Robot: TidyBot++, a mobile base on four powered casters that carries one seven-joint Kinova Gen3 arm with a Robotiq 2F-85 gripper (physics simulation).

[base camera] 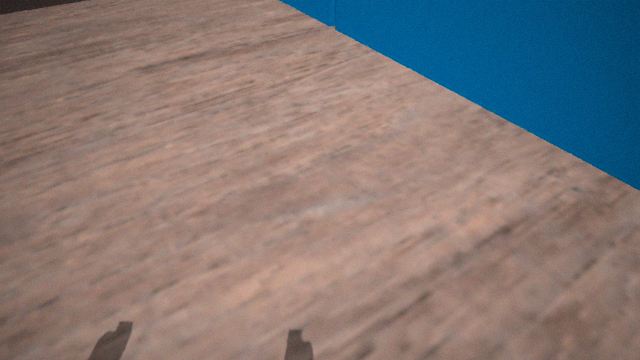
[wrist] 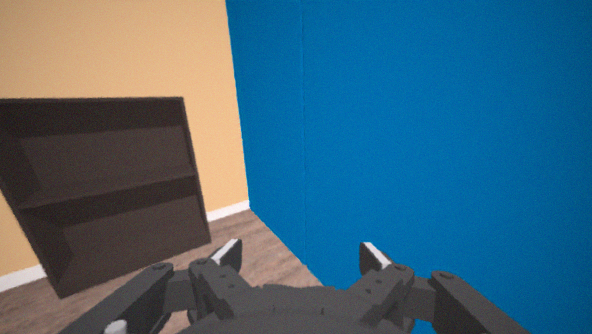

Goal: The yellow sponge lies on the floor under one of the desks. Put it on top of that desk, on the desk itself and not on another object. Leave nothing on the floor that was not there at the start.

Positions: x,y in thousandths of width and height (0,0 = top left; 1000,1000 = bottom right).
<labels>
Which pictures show my gripper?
The wrist view only.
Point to an orange wall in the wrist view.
95,169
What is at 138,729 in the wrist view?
A dark brown bookcase.
</labels>
